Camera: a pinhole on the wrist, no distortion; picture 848 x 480 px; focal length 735.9 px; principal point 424.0 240.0 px. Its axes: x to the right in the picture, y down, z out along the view. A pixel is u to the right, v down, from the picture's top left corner.
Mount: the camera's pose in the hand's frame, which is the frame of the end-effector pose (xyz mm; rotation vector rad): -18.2 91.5 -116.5 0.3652 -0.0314 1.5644
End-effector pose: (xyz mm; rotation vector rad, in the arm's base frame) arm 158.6 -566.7 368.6 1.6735 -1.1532 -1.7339
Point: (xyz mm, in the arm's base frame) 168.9 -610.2 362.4
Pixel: 133.2 50.1
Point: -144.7 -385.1 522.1
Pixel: outside the picture
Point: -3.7 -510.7 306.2
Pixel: 286.4 317.0
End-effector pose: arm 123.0 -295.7 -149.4 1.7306 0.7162 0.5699
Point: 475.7 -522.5 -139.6
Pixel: 648.0 246.9
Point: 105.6 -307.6 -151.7
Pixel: 64.3 406.0
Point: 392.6 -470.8 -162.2
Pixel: 571.6 256.3
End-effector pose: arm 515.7 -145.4 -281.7 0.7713 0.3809 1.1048
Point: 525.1 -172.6 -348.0
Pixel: outside the picture
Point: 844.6 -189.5 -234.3
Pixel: 129.8 188.0
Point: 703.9 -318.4 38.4
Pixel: 582.5 445.0
